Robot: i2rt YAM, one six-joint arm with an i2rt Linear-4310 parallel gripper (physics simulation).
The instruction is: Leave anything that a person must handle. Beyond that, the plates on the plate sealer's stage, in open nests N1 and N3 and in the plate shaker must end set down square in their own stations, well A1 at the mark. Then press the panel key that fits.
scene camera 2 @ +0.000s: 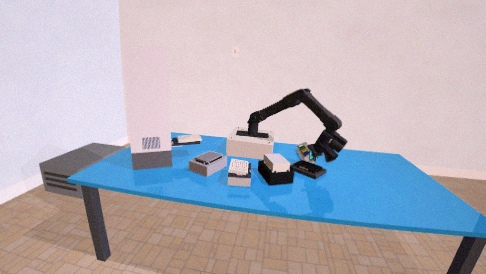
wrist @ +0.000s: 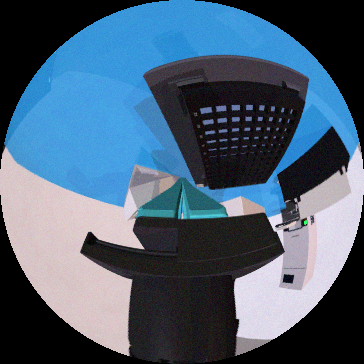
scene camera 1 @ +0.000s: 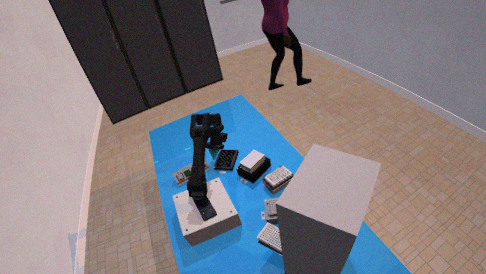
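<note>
My gripper (scene camera 1: 215,153) (scene camera 2: 313,155) (wrist: 181,181) has teal fingertips, shut and empty, above the table beside the black plate. The black plate (scene camera 1: 227,159) (scene camera 2: 309,167) (wrist: 245,130) lies in a dark nest (wrist: 167,92); I cannot tell if it is square. A white block-like piece (scene camera 1: 252,161) (scene camera 2: 276,162) (wrist: 327,192) sits on a black station (scene camera 2: 276,175) (wrist: 315,162). A white plate (scene camera 1: 278,176) (scene camera 2: 240,166) tops a grey station (scene camera 2: 239,180). A grey station (scene camera 2: 208,166) bears a plate, partly hidden in scene view 1. Another white plate (scene camera 1: 270,235) (scene camera 2: 188,139) lies farther along. Station labels and A1 marks are unreadable.
A key panel (scene camera 1: 185,173) (scene camera 2: 304,151) (wrist: 143,192) stands near the arm's base (scene camera 1: 206,212) (scene camera 2: 250,145). A tall grey cabinet (scene camera 1: 327,190) (scene camera 2: 151,158) (wrist: 298,250) with a green light hides part of the table (scene camera 1: 235,110) (scene camera 2: 380,185). A person (scene camera 1: 276,20) stands beyond the table.
</note>
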